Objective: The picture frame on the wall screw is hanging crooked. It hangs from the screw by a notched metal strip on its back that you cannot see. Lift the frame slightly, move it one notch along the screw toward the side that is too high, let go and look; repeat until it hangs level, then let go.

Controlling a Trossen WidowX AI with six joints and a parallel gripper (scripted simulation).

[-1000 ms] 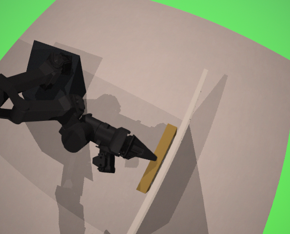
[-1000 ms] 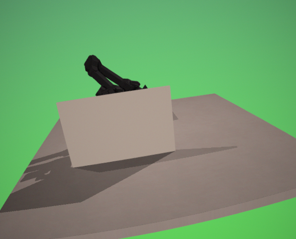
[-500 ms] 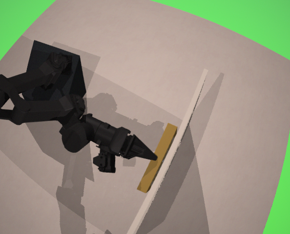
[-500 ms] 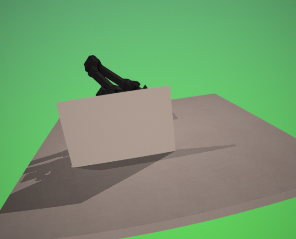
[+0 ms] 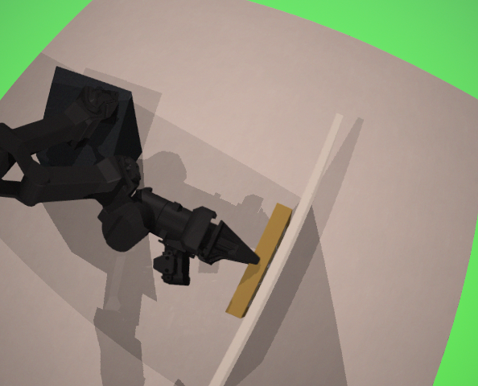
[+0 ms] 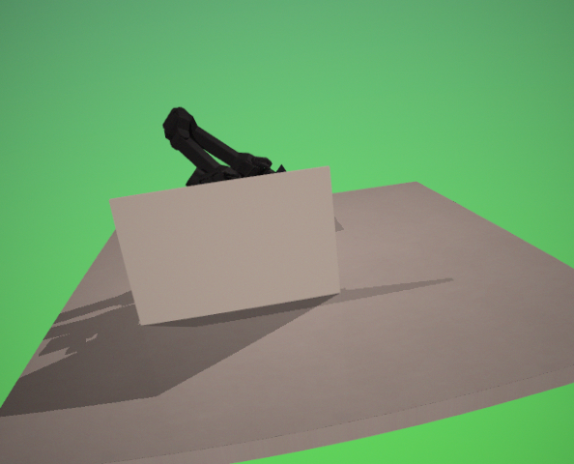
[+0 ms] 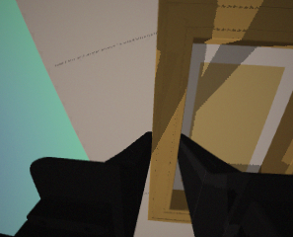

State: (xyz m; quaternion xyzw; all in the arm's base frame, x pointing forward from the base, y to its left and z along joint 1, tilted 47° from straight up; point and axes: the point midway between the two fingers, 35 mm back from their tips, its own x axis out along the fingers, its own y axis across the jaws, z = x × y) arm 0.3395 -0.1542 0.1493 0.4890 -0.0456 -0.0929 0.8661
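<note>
My gripper tip is now 5 cm above the picture frame, 1 cm to the right of it and 1 cm short of it. The rest, counted from my gripper tip: thin upright wall: 6 cm below, 2 cm ahead.
</note>
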